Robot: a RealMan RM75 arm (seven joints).
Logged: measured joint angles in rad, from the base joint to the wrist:
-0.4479 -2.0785 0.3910 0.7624 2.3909 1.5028 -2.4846
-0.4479 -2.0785 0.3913 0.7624 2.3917 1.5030 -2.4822
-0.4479 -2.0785 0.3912 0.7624 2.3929 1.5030 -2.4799
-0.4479 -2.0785 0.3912 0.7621 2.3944 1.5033 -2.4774
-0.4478 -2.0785 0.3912 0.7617 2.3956 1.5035 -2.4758
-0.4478 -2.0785 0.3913 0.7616 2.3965 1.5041 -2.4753
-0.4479 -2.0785 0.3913 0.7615 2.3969 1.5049 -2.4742
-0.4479 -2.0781 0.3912 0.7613 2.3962 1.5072 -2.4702
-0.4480 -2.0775 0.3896 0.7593 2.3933 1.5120 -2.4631
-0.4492 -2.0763 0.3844 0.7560 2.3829 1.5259 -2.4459
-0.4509 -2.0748 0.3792 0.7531 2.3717 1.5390 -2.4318
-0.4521 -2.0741 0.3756 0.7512 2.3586 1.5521 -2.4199
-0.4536 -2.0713 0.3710 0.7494 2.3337 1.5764 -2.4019
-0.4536 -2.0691 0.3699 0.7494 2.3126 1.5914 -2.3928
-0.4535 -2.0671 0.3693 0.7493 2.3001 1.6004 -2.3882
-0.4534 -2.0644 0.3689 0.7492 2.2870 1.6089 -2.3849
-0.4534 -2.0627 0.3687 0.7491 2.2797 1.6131 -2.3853
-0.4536 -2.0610 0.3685 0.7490 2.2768 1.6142 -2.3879
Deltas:
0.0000 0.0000 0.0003 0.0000 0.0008 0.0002 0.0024
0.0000 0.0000 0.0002 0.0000 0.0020 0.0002 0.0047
0.0000 0.0000 0.0002 -0.0003 0.0035 0.0005 0.0072
0.0001 0.0000 0.0002 -0.0007 0.0047 0.0007 0.0088
0.0001 0.0000 0.0003 -0.0008 0.0056 0.0013 0.0093
0.0000 0.0000 0.0003 -0.0009 0.0060 0.0021 0.0104
0.0000 0.0004 0.0002 -0.0011 0.0053 0.0044 0.0144
-0.0001 0.0010 -0.0014 -0.0031 0.0024 0.0092 0.0215
-0.0013 0.0022 -0.0066 -0.0064 -0.0080 0.0231 0.0387
-0.0030 0.0037 -0.0118 -0.0093 -0.0192 0.0362 0.0528
-0.0042 0.0044 -0.0154 -0.0112 -0.0323 0.0493 0.0647
-0.0057 0.0072 -0.0200 -0.0130 -0.0572 0.0736 0.0827
-0.0057 0.0094 -0.0211 -0.0130 -0.0783 0.0886 0.0918
-0.0056 0.0114 -0.0217 -0.0131 -0.0908 0.0976 0.0964
-0.0055 0.0141 -0.0221 -0.0132 -0.1039 0.1061 0.0997
-0.0055 0.0158 -0.0223 -0.0133 -0.1112 0.1103 0.0993
-0.0057 0.0175 -0.0225 -0.0134 -0.1141 0.1114 0.0967

